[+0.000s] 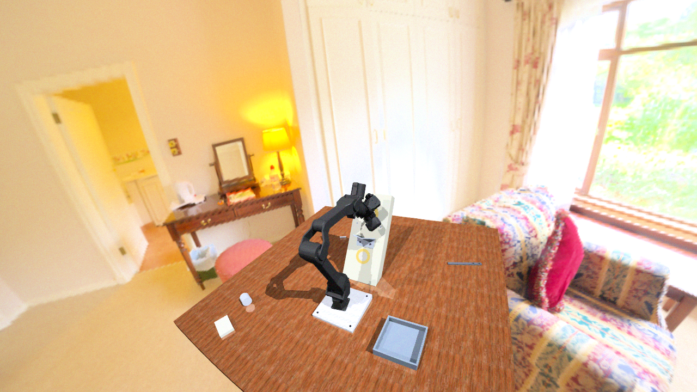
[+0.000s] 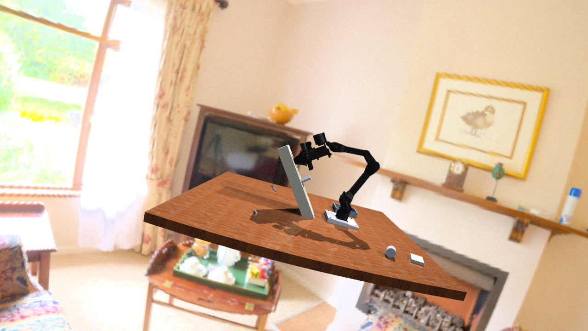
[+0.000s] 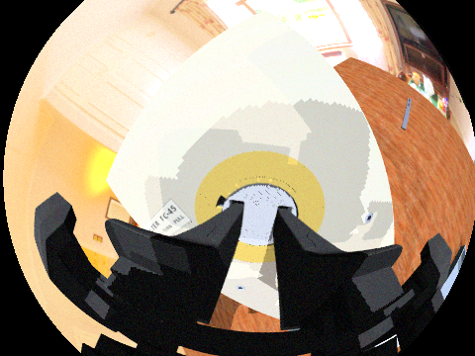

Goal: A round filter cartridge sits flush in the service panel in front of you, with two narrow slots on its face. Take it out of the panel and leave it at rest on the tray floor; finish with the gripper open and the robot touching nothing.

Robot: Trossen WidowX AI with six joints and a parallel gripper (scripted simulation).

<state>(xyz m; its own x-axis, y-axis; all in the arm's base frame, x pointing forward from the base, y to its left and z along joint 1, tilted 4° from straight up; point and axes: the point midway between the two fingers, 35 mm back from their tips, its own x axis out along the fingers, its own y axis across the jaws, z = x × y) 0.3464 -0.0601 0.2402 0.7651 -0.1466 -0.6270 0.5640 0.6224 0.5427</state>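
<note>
My gripper tip is 1 cm short of the filter cartridge and 1 cm above it. Also, from my gripper tip: grey tray: 47 cm behind, 20 cm to the right, 26 cm below; then white block: 61 cm behind, 51 cm to the left, 26 cm below; then cream service panel: 4 cm behind, 1 cm to the left, 8 cm below.
</note>
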